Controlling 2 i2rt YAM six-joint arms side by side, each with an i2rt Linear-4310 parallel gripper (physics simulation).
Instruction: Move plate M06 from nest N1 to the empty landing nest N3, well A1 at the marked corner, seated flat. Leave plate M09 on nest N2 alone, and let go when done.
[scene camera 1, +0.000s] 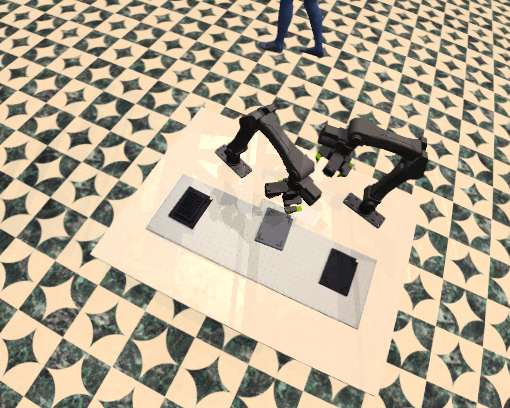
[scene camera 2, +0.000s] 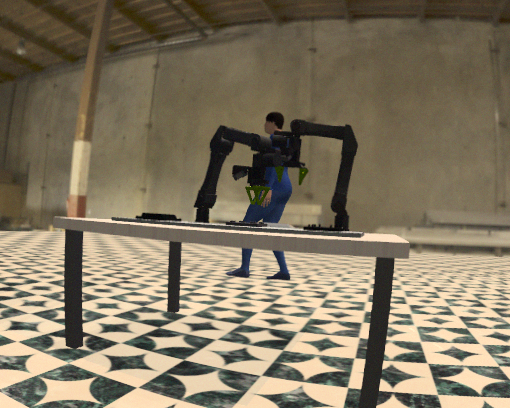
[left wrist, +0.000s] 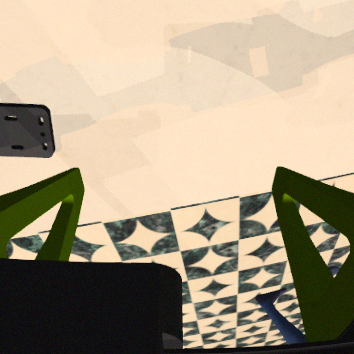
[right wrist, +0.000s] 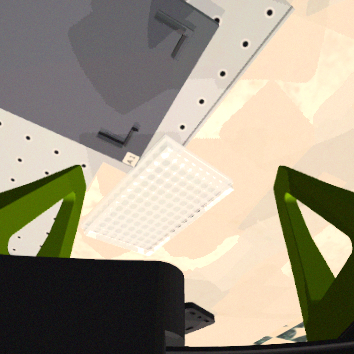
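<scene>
A clear many-welled plate lies by the middle grey nest, one corner near its A1 label at the board's edge. This nest looks empty. A black plate sits on the nest at picture left. The black nest at picture right shows no clear plate on it. Plate and nest names cannot be read. My right gripper is open, above the clear plate. My left gripper is open, high above the table's back part.
The perforated board carries the nests on the pale table. A dark base plate shows in the left wrist view. A person in blue stands behind the table. The arms are close together.
</scene>
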